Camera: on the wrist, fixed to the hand. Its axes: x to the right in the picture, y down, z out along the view.
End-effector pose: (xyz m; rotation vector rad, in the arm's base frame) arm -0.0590 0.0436 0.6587 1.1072 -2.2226 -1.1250
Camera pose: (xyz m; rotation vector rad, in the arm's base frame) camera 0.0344 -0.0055 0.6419 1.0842 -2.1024 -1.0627
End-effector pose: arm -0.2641 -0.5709 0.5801 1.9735 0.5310 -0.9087
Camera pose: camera -0.2949 -0.4686 0.5788 1.9967 0.5811 -0.7515
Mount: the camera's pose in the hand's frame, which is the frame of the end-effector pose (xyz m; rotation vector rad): -0.0168 -0.0748 -0.0744 -0.0483 0.1216 0.0341
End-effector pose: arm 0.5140 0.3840 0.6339 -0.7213 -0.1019 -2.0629
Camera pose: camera 0.4278 0.4144 0.5786 -0.6209 0.0290 -2.0772
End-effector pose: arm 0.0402 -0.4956 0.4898 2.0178 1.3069 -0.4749
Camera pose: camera -0.0387 -0.4340 0.5271 2.0524 1.3407 -0.3061
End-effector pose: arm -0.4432 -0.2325 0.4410 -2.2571 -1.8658 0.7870
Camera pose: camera -0.4776 -0.2128 0.5402 -2.3148 -1.8157 0.6005
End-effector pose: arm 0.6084 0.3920 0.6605 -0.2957 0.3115 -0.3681
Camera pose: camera 0.5449 0.3152 0.6220 -0.3156 0.4448 -0.3460
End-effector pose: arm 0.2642 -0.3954 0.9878 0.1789 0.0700 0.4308
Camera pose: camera 0.2717 -0.4576 0.9012 0.1064 0.1760 0.4768
